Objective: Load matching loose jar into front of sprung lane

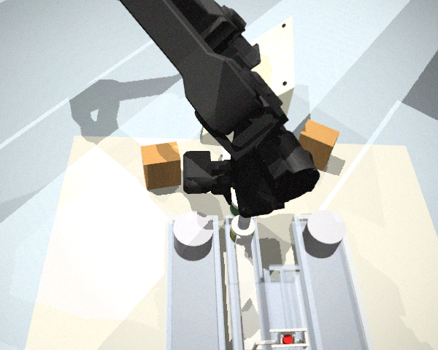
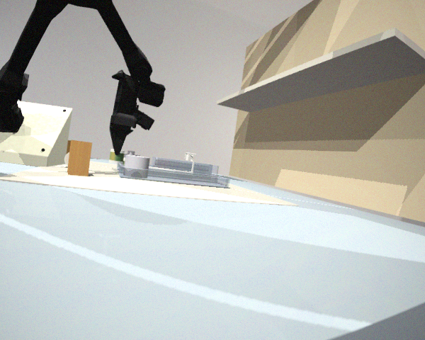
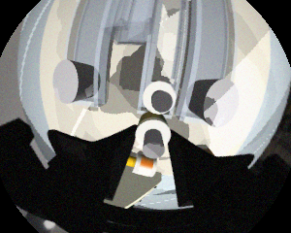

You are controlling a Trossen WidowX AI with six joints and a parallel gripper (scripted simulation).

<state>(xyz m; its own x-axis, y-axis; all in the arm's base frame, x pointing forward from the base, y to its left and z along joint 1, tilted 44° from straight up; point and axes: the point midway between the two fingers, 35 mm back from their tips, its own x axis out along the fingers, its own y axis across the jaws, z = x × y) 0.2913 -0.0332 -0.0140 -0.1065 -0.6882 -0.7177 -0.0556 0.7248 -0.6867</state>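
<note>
Now: the grey lane rack 180 mm ahead of my gripper tip, 30 mm to the left of it and 30 mm below it. Round my gripper tip: red mark: 220 mm ahead, 50 mm to the left, 20 mm above; then shelf: 540 mm ahead, 320 mm above, 20 mm to the left.
</note>
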